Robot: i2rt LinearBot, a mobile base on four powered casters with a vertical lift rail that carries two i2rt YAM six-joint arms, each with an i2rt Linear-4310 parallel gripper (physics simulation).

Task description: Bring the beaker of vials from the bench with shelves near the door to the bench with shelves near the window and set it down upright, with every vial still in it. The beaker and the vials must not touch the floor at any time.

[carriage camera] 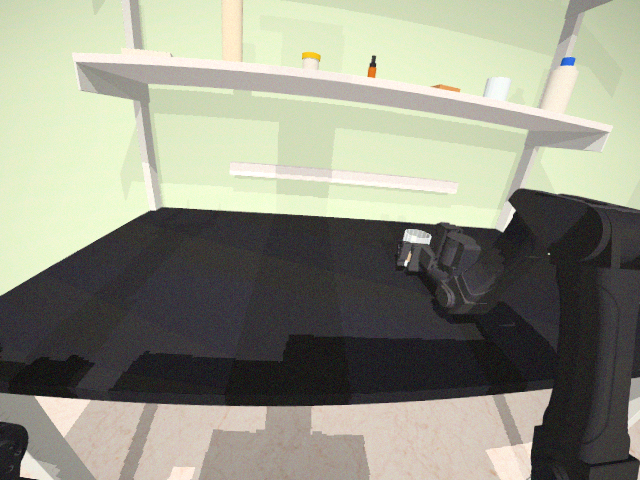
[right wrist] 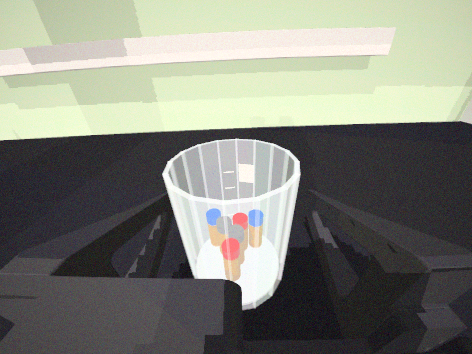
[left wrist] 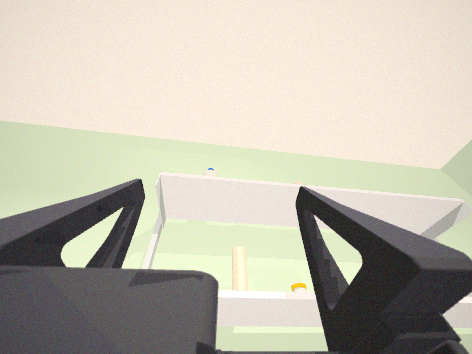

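Note:
A clear beaker stands upright on the black bench top, right of the middle and towards the back. Several vials with red, blue and grey caps stand inside it. My right gripper is open, with its two fingers on either side of the beaker; a gap shows between each finger and the glass in the right wrist view. My left gripper is open and empty, pointing up towards the shelves. The lower part of the beaker is mostly hidden by the right gripper in the carriage view.
A shelf runs above the bench, carrying a tall beige cylinder, a yellow-capped jar, an orange bottle, a white cup and a blue-capped bottle. A white rail is on the wall behind.

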